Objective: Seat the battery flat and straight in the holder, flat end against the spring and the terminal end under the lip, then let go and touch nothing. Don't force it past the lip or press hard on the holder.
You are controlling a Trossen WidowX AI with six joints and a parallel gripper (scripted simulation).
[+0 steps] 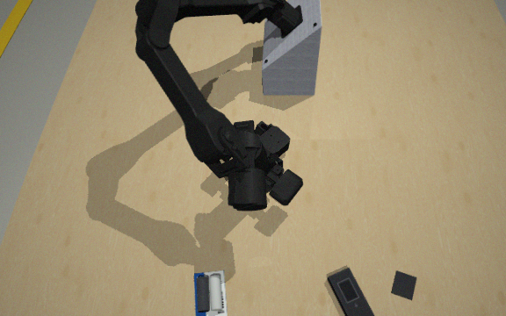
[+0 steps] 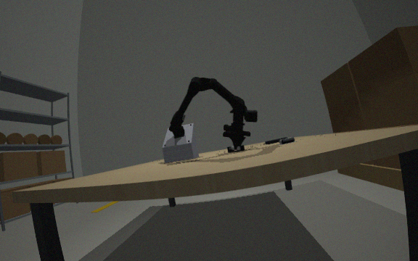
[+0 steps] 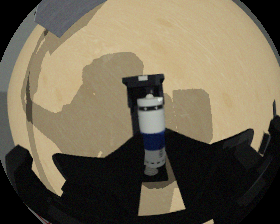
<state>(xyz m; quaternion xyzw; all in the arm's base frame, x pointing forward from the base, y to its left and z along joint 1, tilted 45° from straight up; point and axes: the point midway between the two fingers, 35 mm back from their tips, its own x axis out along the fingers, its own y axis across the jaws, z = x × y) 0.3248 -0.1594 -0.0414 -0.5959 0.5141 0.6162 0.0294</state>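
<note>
Right now the battery is 10 mm above my gripper tip. The rest, counted from my gripper tip: black remote-like slab: 290 mm ahead, 160 mm to the left; small black square: 260 mm to the left, 240 mm ahead, 10 mm below.
</note>
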